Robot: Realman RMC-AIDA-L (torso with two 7-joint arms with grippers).
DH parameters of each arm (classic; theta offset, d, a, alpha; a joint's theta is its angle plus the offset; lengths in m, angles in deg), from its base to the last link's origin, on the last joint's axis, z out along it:
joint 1: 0 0.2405 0 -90
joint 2: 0 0 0 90
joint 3: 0 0.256 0 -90
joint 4: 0 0 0 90
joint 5: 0 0.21 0 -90
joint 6: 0 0 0 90
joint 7: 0 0.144 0 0
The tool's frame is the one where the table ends.
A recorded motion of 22 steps. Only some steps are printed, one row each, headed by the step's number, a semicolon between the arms.
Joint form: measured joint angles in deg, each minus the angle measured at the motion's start. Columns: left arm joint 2, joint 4, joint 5, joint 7, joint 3, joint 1, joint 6; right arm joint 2, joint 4, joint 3, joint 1, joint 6, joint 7, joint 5.
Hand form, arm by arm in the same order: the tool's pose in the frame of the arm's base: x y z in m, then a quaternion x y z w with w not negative. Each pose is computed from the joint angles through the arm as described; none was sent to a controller.
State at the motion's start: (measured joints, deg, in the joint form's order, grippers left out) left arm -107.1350 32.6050 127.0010 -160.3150 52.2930 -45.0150 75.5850; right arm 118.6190 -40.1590 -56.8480 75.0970 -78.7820 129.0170 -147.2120
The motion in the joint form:
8: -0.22 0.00 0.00 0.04 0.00 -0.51 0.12; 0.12 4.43 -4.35 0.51 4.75 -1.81 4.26
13: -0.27 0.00 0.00 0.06 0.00 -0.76 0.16; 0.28 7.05 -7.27 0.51 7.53 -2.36 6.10
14: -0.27 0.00 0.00 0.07 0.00 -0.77 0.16; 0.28 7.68 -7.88 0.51 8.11 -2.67 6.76
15: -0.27 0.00 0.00 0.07 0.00 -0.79 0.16; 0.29 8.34 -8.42 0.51 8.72 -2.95 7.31
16: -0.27 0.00 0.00 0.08 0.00 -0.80 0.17; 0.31 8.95 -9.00 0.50 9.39 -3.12 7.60
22: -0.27 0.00 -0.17 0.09 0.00 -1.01 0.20; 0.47 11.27 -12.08 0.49 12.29 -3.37 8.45
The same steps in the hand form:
8: -0.2458 0.4172 0.0407 -0.69917 -0.69701 -0.09715 0.12612; 0.0220 0.4451 -0.0515 -0.97918 0.15097 -0.07505 0.11308
13: -0.2438 0.4180 0.0403 -0.70086 -0.69546 -0.09725 0.12519; 0.0278 0.4434 -0.0629 -0.97930 0.14786 -0.08140 0.11173
14: -0.2438 0.4181 0.0403 -0.70098 -0.69534 -0.09725 0.12519; 0.0289 0.4429 -0.0653 -0.97961 0.14687 -0.08129 0.11037
15: -0.2436 0.4182 0.0403 -0.70111 -0.69521 -0.09727 0.12517; 0.0303 0.4425 -0.0676 -0.97975 0.14645 -0.08151 0.10954
16: -0.2435 0.4182 0.0403 -0.70124 -0.69510 -0.09723 0.12509; 0.0322 0.4425 -0.0697 -0.97958 0.14585 -0.08345 0.11036
22: -0.2416 0.4191 0.0403 -0.70248 -0.69384 -0.09867 0.12404; 0.0406 0.4420 -0.0788 -0.97826 0.14111 -0.09728 0.11676

